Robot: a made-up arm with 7 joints. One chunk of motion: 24 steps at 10 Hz.
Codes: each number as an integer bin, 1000 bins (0 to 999) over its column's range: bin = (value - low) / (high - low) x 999, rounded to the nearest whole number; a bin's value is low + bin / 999 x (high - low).
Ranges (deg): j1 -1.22..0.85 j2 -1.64..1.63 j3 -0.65..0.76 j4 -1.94..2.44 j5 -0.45..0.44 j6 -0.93..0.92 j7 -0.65..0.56
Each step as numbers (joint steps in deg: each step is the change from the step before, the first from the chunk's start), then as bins.
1 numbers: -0.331 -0.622 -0.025 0.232 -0.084 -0.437 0.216
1 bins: 429 311 443 495 411 266 715
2 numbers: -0.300 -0.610 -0.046 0.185 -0.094 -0.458 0.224
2 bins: 444 315 428 485 400 255 722
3 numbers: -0.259 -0.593 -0.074 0.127 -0.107 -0.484 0.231
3 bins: 464 320 408 471 385 241 727
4 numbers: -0.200 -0.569 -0.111 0.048 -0.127 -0.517 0.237
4 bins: 492 327 382 453 363 223 732
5 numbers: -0.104 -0.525 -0.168 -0.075 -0.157 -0.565 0.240
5 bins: 539 341 342 425 329 197 735
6 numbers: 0.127 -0.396 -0.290 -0.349 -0.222 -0.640 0.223
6 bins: 650 380 255 363 256 157 721
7 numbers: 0.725 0.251 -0.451 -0.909 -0.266 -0.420 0.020
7 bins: 939 578 141 235 207 275 553
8 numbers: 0.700 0.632 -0.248 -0.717 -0.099 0.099 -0.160
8 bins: 927 694 285 279 394 556 405
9 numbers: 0.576 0.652 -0.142 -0.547 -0.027 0.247 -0.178
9 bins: 867 700 360 318 475 636 390
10 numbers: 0.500 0.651 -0.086 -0.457 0.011 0.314 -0.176
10 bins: 830 700 400 338 517 672 391
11 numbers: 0.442 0.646 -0.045 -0.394 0.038 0.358 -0.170
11 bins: 802 698 429 353 548 696 396
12 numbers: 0.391 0.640 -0.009 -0.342 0.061 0.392 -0.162
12 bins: 777 697 454 364 574 714 403
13 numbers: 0.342 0.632 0.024 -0.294 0.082 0.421 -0.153
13 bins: 754 694 478 375 597 730 410
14 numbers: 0.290 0.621 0.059 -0.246 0.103 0.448 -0.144
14 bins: 729 691 502 386 621 744 418
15 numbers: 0.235 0.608 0.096 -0.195 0.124 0.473 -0.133
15 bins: 702 687 529 398 644 758 427
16 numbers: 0.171 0.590 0.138 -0.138 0.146 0.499 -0.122
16 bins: 671 681 558 411 669 772 436
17 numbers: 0.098 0.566 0.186 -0.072 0.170 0.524 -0.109
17 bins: 636 674 592 426 696 785 447
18 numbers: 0.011 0.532 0.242 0.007 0.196 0.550 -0.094
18 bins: 594 664 632 444 725 799 459
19 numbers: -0.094 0.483 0.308 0.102 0.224 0.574 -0.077
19 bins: 543 649 679 466 757 812 473
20 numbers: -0.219 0.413 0.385 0.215 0.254 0.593 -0.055
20 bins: 483 627 733 492 790 822 491
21 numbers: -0.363 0.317 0.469 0.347 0.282 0.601 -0.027
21 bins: 414 598 793 522 822 827 514
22 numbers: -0.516 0.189 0.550 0.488 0.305 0.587 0.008
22 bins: 340 559 850 554 847 819 543
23 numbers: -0.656 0.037 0.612 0.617 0.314 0.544 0.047
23 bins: 272 512 894 583 858 796 575
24 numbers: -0.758 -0.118 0.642 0.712 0.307 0.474 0.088
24 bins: 223 465 915 605 850 758 609
